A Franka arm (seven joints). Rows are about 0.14 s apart.
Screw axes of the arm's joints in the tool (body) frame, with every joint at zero. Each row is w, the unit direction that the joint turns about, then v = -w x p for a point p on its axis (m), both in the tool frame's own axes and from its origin. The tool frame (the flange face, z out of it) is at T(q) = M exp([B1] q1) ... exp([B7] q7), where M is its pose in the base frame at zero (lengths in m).
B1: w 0 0 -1 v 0 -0.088 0
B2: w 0 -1 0 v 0.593 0 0.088
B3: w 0 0 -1 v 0 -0.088 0
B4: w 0 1 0 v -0.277 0 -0.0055
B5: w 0 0 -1 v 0 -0.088 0
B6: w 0 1 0 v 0.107 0 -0.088
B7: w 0 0 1 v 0 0 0
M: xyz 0.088 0 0.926 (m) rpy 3.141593 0 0 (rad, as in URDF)
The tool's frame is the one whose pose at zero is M.
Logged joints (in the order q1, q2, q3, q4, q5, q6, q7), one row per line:
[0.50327 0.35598 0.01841 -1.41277 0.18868 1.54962 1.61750]
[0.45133 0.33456 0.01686 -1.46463 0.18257 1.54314 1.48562]
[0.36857 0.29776 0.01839 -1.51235 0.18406 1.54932 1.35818]
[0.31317 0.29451 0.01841 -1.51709 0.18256 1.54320 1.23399]
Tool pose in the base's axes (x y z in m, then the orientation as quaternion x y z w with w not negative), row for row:
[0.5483 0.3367 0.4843 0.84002 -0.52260 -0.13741 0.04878]
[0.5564 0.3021 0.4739 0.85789 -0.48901 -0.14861 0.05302]
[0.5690 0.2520 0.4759 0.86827 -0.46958 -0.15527 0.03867]
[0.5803 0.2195 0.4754 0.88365 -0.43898 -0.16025 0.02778]
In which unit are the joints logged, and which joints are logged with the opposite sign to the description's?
The joints are logged in radians. Opposite sign: none.
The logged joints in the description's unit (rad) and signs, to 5 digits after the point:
[0.50327 0.35598 0.01841 -1.41277 0.18868 1.54962 1.61750]
[0.45133 0.33456 0.01686 -1.46463 0.18257 1.54314 1.48562]
[0.36857 0.29776 0.01839 -1.51235 0.18406 1.54932 1.35818]
[0.31317 0.29451 0.01841 -1.51709 0.18256 1.54320 1.23399]

